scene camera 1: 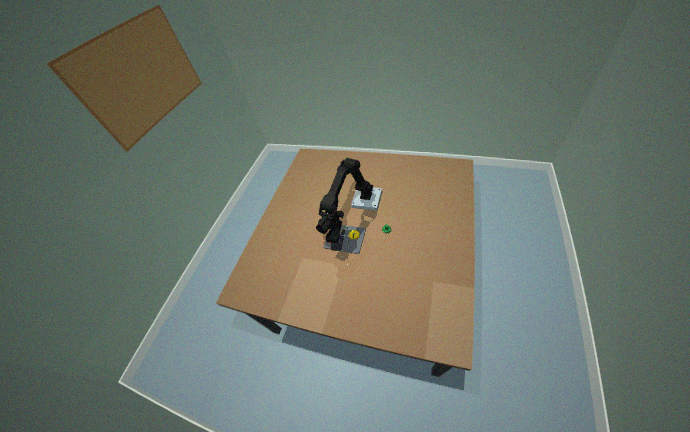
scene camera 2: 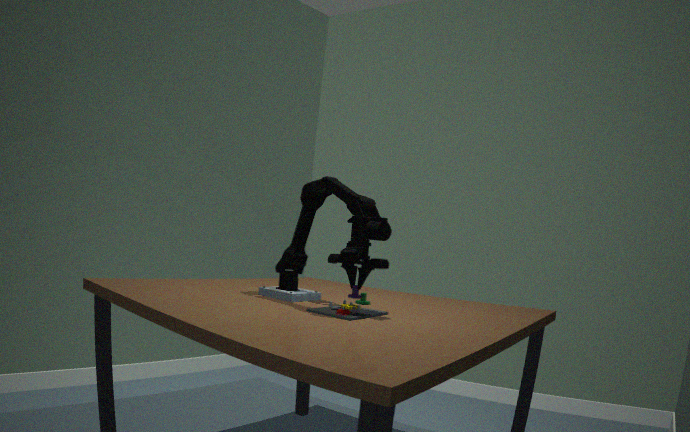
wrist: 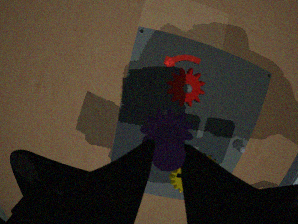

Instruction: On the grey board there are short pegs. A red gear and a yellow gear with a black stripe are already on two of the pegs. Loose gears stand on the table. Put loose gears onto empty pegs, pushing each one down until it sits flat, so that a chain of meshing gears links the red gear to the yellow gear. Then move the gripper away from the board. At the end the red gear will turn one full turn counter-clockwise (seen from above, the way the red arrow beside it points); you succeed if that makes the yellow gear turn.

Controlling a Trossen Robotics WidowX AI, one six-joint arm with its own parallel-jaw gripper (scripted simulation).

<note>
My gripper (scene camera 2: 355,289) holds a purple gear. Also in view: a red gear (wrist: 184,78).
My gripper also shows in the wrist view (wrist: 168,148).
</note>
